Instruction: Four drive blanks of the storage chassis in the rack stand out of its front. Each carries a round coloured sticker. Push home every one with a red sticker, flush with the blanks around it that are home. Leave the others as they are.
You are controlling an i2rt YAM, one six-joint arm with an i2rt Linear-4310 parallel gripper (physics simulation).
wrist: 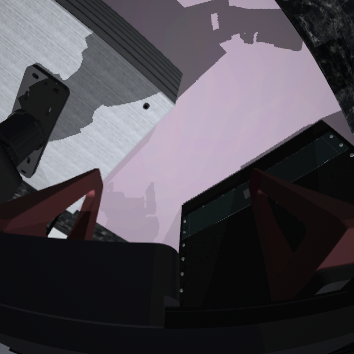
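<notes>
My gripper (175, 176) is open, with its two dark red fingers wide apart at the left and right of the wrist view. No object shows between them. Part of the black rack (220, 188) shows at the lower right, behind and beside the right finger. It has a column of small screws along its left edge and a dark teal, glassy strip (212, 215) near its top. The rest of the rack is in deep shadow or hidden by the right finger and the gripper body. No drive blank or coloured sticker can be made out in the wrist view.
A brushed metal plate (120, 130) with a ribbed dark edge (135, 45) fills the upper left. A black bracket (52, 107) with a round post stands on it. A pale pink surface (215, 110) with shadows lies between plate and rack. Black marbled surface (325, 55) shows at the upper right.
</notes>
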